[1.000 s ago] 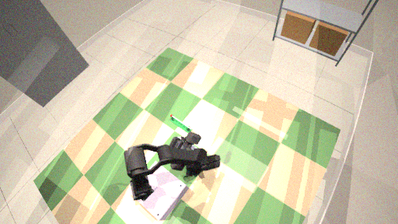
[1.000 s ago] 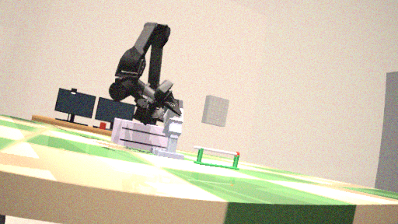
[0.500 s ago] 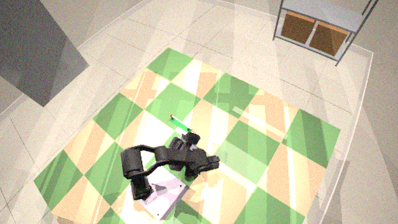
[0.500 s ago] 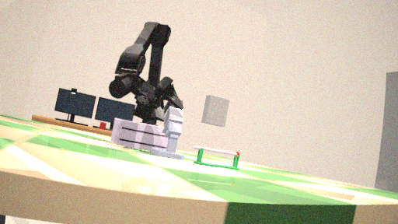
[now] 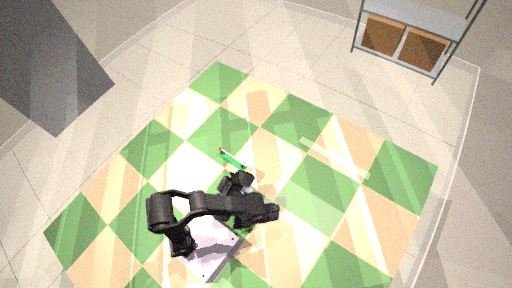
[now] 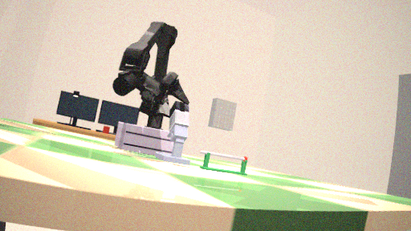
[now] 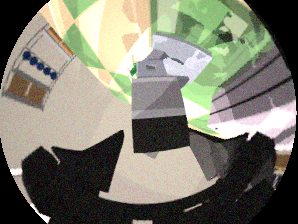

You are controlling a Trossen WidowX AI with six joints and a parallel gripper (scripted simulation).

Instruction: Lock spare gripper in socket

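Now: the spare gripper 30 mm below my gripper tip, 20 mm ahead of it and 10 mm to the right of it. The rest, counted from my gripper tip: socket (100 mm below, 30 mm ahead, 10 mm to the right).
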